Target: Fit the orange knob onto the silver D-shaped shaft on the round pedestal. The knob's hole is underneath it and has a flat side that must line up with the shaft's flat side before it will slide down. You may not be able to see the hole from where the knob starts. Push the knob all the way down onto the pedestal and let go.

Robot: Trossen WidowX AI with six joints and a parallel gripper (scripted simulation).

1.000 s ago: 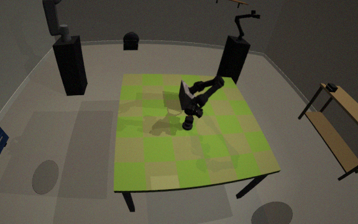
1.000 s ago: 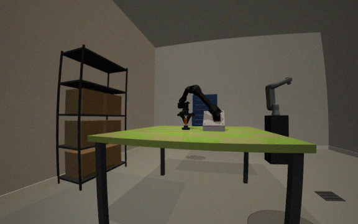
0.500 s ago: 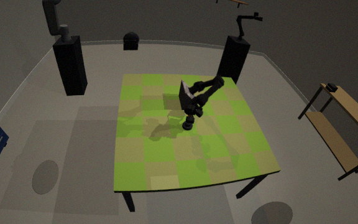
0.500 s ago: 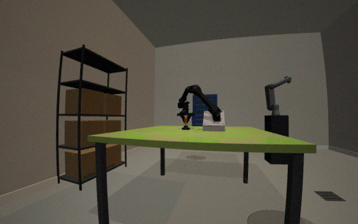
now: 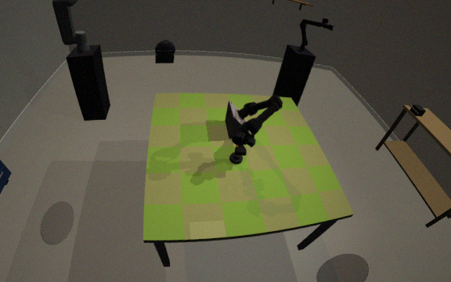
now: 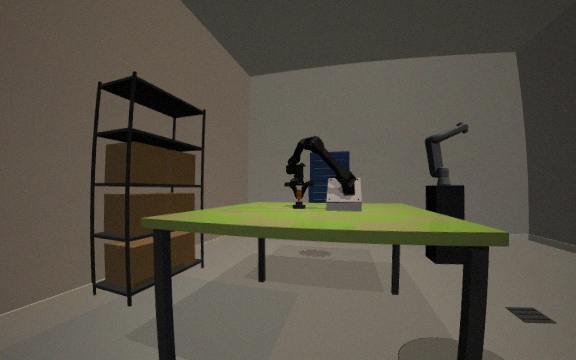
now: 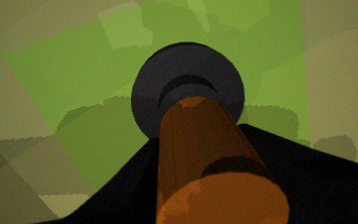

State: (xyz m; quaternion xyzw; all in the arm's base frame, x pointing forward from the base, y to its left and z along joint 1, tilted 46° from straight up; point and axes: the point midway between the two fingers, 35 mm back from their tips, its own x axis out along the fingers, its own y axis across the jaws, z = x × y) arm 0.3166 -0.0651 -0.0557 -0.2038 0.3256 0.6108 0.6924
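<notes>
The orange knob lies 30 mm above my gripper tip. Round my gripper tip: round pedestal 40 mm below.
</notes>
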